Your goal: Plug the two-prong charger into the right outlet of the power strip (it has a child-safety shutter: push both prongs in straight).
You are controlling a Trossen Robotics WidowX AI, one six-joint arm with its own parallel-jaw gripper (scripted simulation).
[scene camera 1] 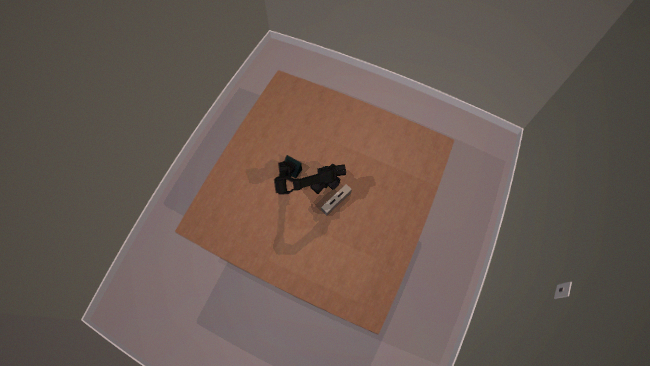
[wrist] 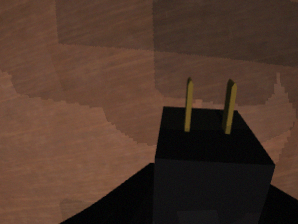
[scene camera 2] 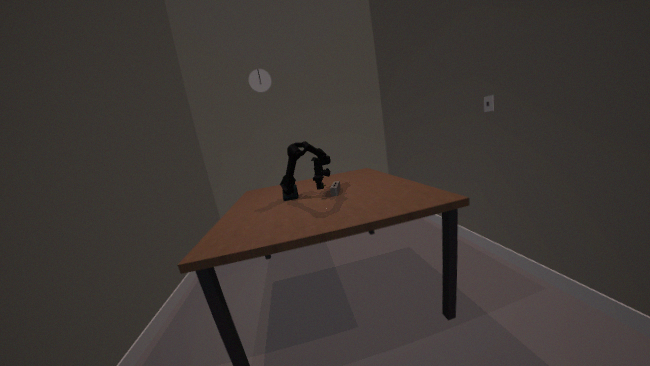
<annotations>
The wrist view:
gripper
black two-prong charger: held by the gripper
</annotations>
